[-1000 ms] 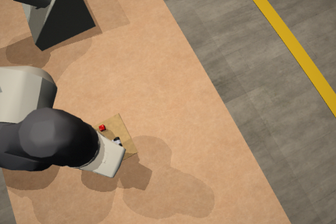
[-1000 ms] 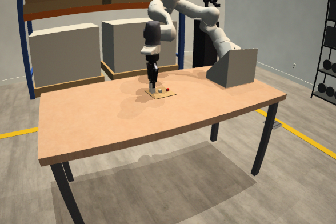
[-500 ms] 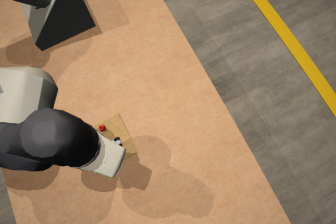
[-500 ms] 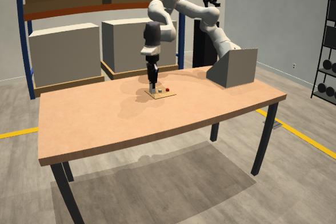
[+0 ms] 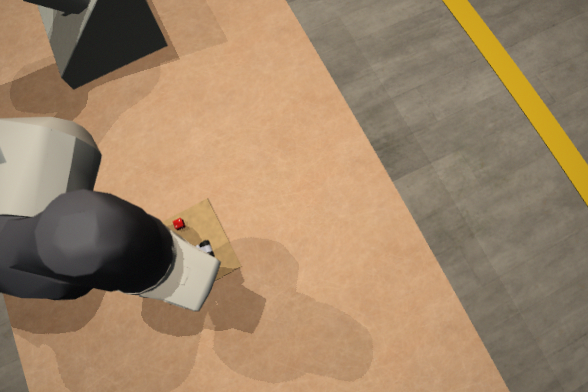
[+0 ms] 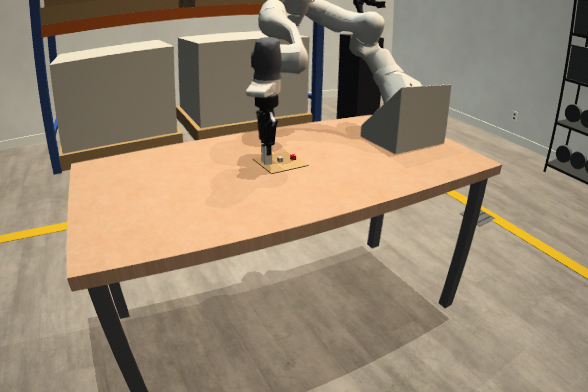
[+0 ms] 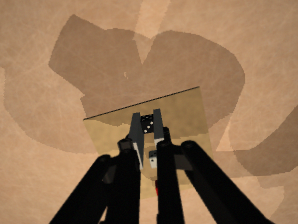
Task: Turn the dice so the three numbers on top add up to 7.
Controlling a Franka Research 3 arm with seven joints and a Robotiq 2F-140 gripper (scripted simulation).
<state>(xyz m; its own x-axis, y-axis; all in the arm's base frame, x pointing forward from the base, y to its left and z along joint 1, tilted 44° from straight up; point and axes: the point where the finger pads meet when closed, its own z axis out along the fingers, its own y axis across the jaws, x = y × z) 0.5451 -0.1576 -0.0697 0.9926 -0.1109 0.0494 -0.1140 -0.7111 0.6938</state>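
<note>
Right now the black die is 30 mm below my hand. Round my hand: red die (100 mm behind, 10 mm to the left, 30 mm below); tan mat (50 mm behind, 10 mm to the left, 40 mm below); white die (50 mm behind, 10 mm to the left, 30 mm below).
</note>
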